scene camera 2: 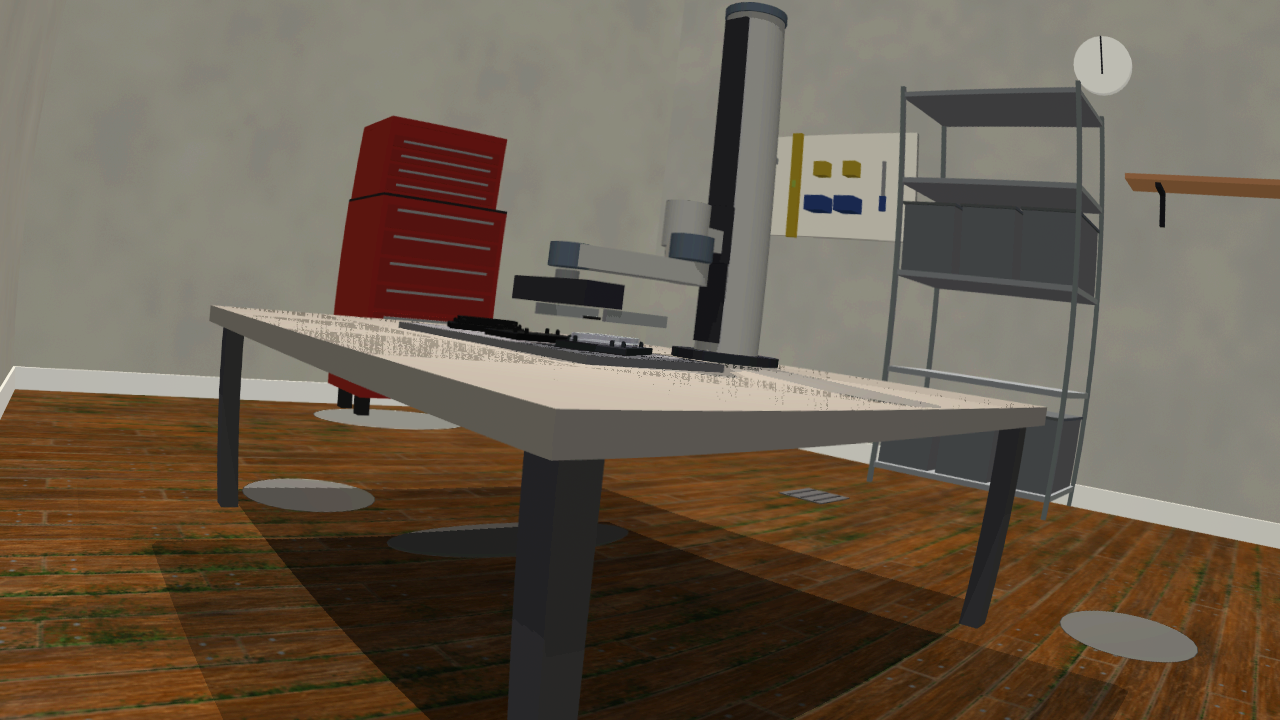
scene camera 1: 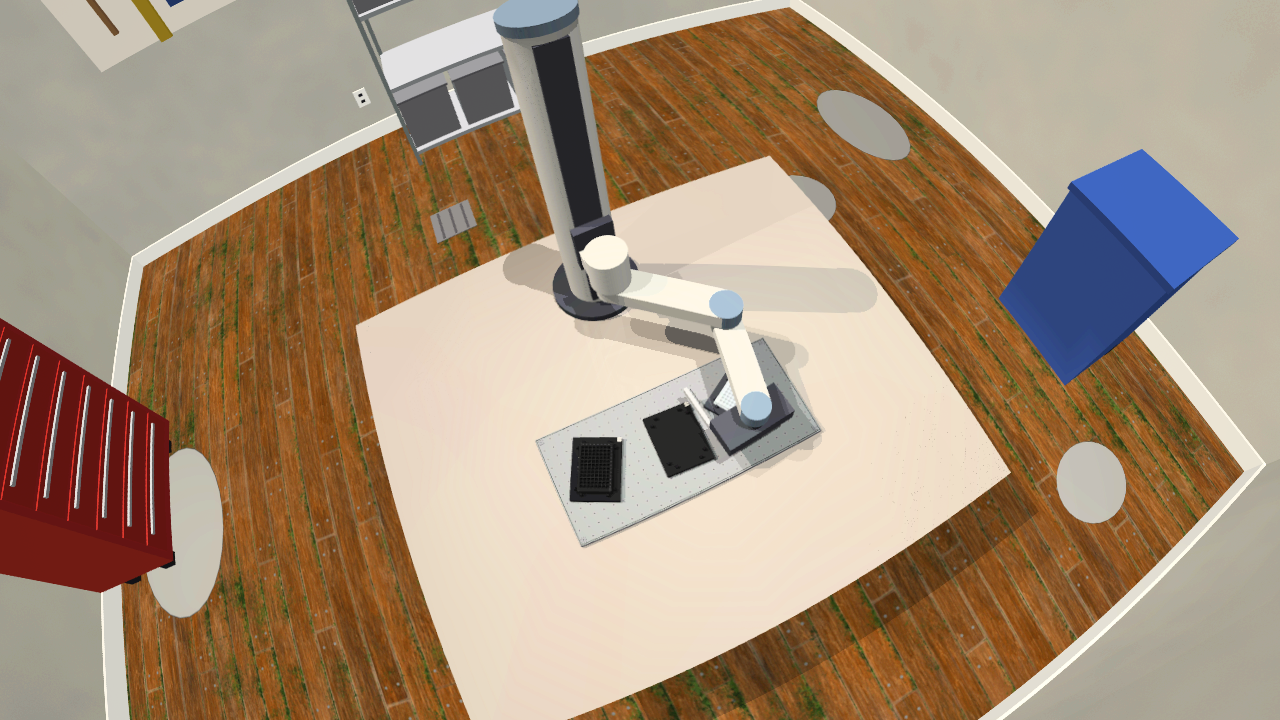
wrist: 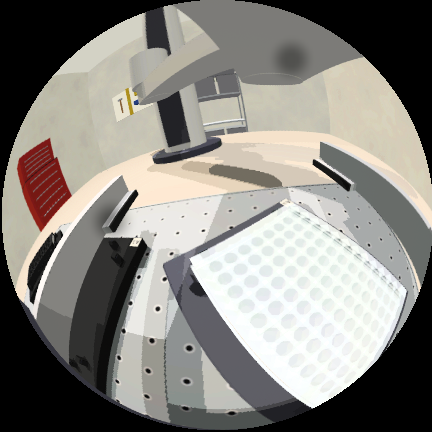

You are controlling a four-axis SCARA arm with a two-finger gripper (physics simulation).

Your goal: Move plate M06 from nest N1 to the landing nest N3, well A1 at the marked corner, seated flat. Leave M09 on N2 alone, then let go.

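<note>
A white plate with rows of round wells lies on a dark grey nest at the right end of the perforated board. My gripper is open above it, its fingers wide apart and nothing between them. A black nest in the middle carries no plate. A black plate with wells sits on the left nest, which also shows at the left edge of the wrist view. Plate and nest names are not readable. A small pale mark is on the middle nest's corner.
The perforated board lies on the pale table. The arm's column stands behind the board. A red cabinet, a blue cabinet and a shelf rack stand away from the table.
</note>
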